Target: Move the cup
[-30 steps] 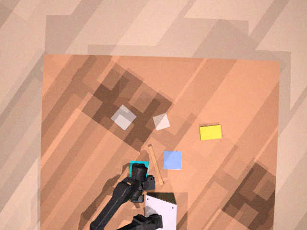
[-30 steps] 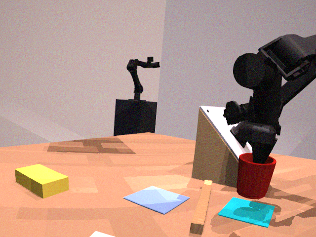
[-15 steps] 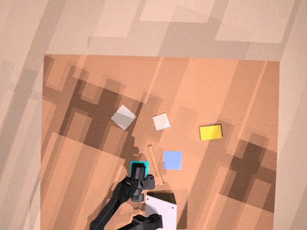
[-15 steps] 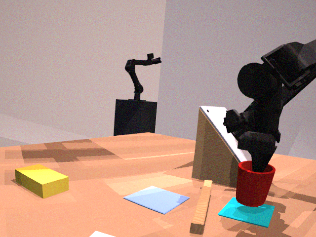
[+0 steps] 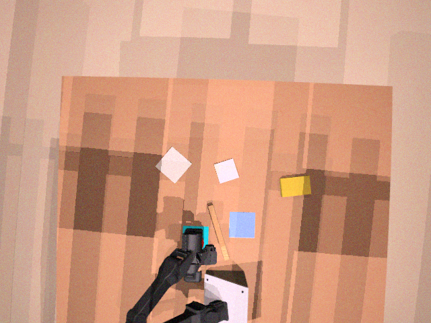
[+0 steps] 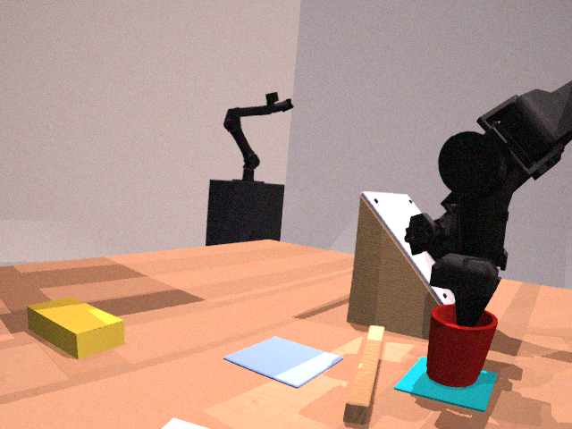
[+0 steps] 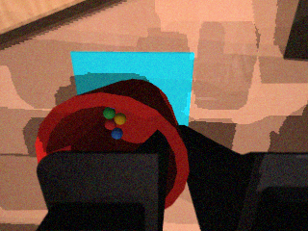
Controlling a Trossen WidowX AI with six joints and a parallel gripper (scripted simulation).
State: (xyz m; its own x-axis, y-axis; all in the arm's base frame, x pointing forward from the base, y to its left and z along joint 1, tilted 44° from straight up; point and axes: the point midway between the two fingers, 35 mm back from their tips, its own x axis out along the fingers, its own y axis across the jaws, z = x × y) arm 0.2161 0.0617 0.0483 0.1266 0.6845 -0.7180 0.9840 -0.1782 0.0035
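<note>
Now: gripper tip 30 mm short of the red cup. The rest, counted from my gripper tip: cyan pad (30 mm ahead, 50 mm below); thin wooden bar (50 mm ahead, 100 mm to the right, 40 mm below).
</note>
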